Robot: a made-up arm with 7 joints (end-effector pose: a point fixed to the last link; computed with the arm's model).
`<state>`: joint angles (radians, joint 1 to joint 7).
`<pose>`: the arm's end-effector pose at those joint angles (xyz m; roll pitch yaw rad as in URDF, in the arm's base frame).
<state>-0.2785 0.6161 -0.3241 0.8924 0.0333 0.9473 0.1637</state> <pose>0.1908 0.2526 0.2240 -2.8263 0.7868 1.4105</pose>
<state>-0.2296 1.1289 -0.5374 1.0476 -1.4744 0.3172 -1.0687</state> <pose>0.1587 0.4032 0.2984 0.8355 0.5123 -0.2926</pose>
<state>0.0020 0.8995 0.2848 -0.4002 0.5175 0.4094 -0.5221</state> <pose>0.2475 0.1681 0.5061 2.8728 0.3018 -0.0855</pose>
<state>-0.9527 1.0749 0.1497 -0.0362 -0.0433 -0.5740 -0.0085</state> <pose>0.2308 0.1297 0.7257 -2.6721 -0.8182 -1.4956</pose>
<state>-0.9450 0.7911 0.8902 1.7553 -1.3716 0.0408 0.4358</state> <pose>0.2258 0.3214 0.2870 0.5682 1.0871 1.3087</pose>
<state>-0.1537 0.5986 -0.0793 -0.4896 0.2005 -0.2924 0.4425</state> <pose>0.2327 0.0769 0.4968 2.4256 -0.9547 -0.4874</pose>
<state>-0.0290 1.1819 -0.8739 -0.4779 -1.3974 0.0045 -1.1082</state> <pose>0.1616 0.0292 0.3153 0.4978 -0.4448 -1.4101</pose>
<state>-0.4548 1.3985 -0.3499 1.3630 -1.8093 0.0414 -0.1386</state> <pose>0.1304 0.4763 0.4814 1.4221 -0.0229 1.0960</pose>
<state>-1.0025 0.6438 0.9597 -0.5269 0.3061 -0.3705 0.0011</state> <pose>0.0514 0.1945 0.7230 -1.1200 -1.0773 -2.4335</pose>
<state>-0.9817 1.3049 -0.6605 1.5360 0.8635 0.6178 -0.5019</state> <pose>0.1986 0.4434 0.5236 -2.4285 0.2282 1.6968</pose>
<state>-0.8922 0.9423 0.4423 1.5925 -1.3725 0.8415 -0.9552</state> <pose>0.2257 0.3727 0.3479 -0.0382 -0.1689 0.2076</pose>
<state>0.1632 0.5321 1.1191 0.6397 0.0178 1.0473 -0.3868</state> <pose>-0.0202 0.4070 0.3230 2.1089 1.0961 1.5560</pose>
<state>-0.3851 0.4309 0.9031 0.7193 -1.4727 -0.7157 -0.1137</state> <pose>0.1541 0.3786 0.3106 0.3738 -0.1373 1.7843</pose>
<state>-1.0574 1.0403 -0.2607 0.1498 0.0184 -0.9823 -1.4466</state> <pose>0.2917 0.0665 0.6686 3.1135 0.8712 -1.5183</pose>
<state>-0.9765 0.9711 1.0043 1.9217 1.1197 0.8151 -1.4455</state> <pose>0.2059 0.3431 0.2993 -0.0009 0.7553 -1.1239</pose>
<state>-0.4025 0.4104 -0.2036 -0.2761 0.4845 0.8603 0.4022</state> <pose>0.2681 0.0674 0.4771 2.5256 -0.2297 0.3019</pose>
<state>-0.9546 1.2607 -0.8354 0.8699 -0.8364 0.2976 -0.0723</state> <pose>0.3209 0.3112 0.4886 2.2735 0.3269 0.3902</pose>
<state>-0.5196 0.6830 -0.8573 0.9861 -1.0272 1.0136 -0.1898</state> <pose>0.2151 0.2198 0.2237 -1.4646 1.4501 -2.9867</pose>
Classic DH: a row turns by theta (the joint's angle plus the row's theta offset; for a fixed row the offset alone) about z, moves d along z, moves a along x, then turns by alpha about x. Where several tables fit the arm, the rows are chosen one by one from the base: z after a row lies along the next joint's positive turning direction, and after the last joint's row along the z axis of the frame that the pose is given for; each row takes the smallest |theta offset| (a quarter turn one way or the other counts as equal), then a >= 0, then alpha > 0; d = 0 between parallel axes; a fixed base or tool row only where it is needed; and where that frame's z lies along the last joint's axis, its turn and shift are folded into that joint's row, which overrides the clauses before.
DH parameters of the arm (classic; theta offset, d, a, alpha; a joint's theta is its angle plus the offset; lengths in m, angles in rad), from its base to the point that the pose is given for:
base (fixed): -0.071 0.5141 -0.0288 -1.3004
joint 1: -1.3111 0.0688 -0.0248 -1.5708
joint 2: 1.2915 0.0444 -0.016 1.5708
joint 3: -1.5708 -0.1486 0.0065 1.5708
joint 4: 1.5708 0.016 0.0053 -1.5708
joint 5: 0 0.2359 0.0209 1.5708
joint 6: 1.5708 -0.003 0.0397 1.5708
joint 7: 0.0002 -0.0042 -0.0035 1.5707
tool (fixed): 0.2501 -0.015 0 0

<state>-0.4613 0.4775 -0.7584 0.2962 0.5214 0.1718 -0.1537</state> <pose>0.2673 0.0020 0.3085 2.5122 0.5120 -0.8109</pose>
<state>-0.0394 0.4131 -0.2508 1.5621 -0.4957 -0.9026 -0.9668</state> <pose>-0.0018 0.2906 0.1332 1.2302 0.5606 -0.6783</pose>
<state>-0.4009 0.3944 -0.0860 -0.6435 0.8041 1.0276 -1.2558</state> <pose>0.2318 0.0812 0.5566 2.0328 0.5053 -0.6072</pose>
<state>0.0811 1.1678 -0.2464 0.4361 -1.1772 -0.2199 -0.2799</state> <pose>0.2073 0.3220 0.3190 1.6345 0.2596 0.0335</pose>
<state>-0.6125 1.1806 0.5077 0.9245 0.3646 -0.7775 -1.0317</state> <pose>0.2552 0.3865 0.5713 2.7209 0.4130 -0.4352</pose>
